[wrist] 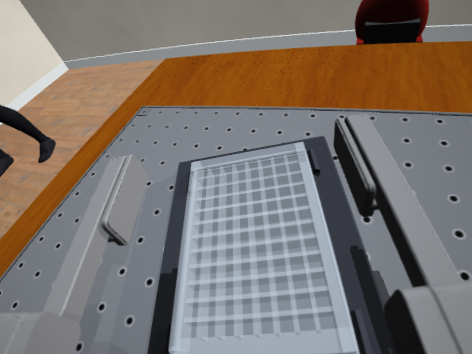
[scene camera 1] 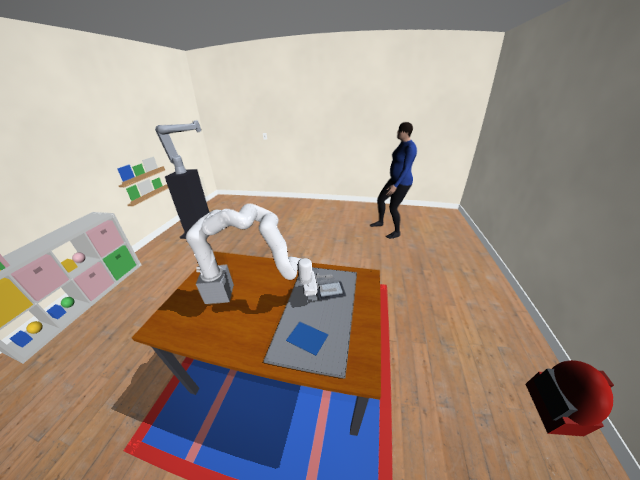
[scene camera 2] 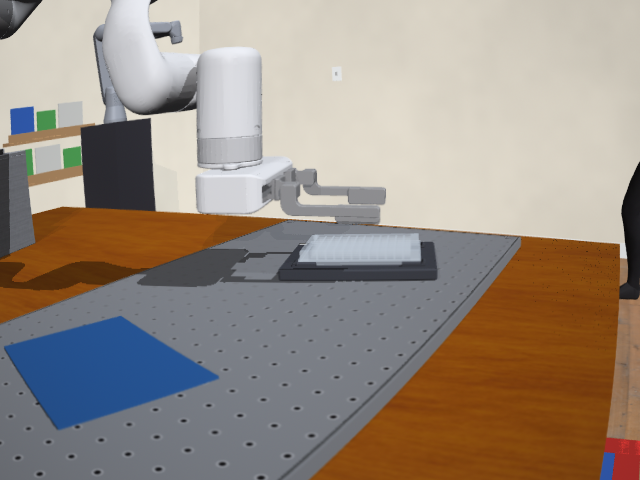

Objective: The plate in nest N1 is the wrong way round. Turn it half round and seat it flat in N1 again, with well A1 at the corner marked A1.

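The clear well plate [scene camera 1: 334,292] [scene camera 2: 361,250] [wrist: 250,240] lies in the dark nest [scene camera 2: 356,273] [wrist: 335,215] and looks flat, its long sides running along the nest's long sides. Its wells show as a grid in the wrist view. I cannot read a corner mark or tell which corner holds well A1. My gripper [scene camera 2: 364,205] [wrist: 240,182] is open and empty. Its two fingers stand level above the plate with a visible gap below them, one to each side of the plate in the wrist view and wider apart than the plate. The near end of the plate is cut off in the wrist view.
The nest stands on a grey perforated board [scene camera 1: 325,361] [scene camera 2: 289,335] on the wooden table [scene camera 1: 175,325] [scene camera 2: 465,372]. A blue square [scene camera 1: 307,338] [scene camera 2: 108,369] lies flat on the board, nearer scene camera 2. A person [scene camera 1: 403,165] stands beyond the table.
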